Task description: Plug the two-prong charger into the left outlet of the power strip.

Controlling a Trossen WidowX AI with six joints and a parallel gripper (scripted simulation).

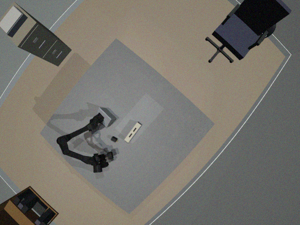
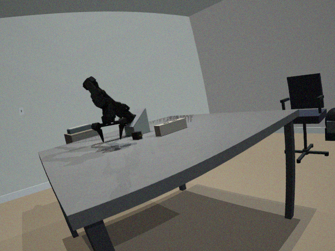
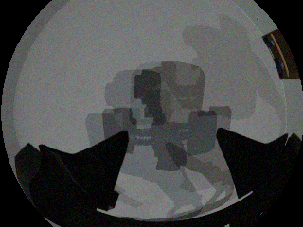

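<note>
The two-prong charger lies 17 cm to the left of my gripper tip, 5 cm behind it and 2 cm below it.
</note>
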